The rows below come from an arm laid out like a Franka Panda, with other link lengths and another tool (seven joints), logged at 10 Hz.
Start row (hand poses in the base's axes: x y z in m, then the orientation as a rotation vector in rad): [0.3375 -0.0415 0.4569 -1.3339 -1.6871 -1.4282]
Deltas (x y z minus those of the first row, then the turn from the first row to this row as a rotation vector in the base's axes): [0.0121 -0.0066 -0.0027 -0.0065 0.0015 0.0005]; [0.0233 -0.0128 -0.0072 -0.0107 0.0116 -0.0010]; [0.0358 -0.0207 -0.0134 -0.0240 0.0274 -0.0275]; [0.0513 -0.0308 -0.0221 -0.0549 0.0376 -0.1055]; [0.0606 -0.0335 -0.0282 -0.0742 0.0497 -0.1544]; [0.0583 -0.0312 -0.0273 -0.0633 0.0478 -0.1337]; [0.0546 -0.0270 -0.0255 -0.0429 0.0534 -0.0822]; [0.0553 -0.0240 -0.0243 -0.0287 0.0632 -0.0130]
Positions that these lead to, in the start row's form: [0.3496 -0.0481 0.4542 -1.3376 -1.6924 -1.4223]; [0.3608 -0.0543 0.4497 -1.3465 -1.6891 -1.4113]; [0.3733 -0.0622 0.4435 -1.3886 -1.6793 -1.4029]; [0.3888 -0.0723 0.4348 -1.4905 -1.6645 -1.4151]; [0.3981 -0.0750 0.4287 -1.5572 -1.6498 -1.4165]; [0.3958 -0.0727 0.4296 -1.5289 -1.6515 -1.4149]; [0.3921 -0.0685 0.4314 -1.4673 -1.6542 -1.3963]; [0.3928 -0.0655 0.4326 -1.3934 -1.6667 -1.3595]
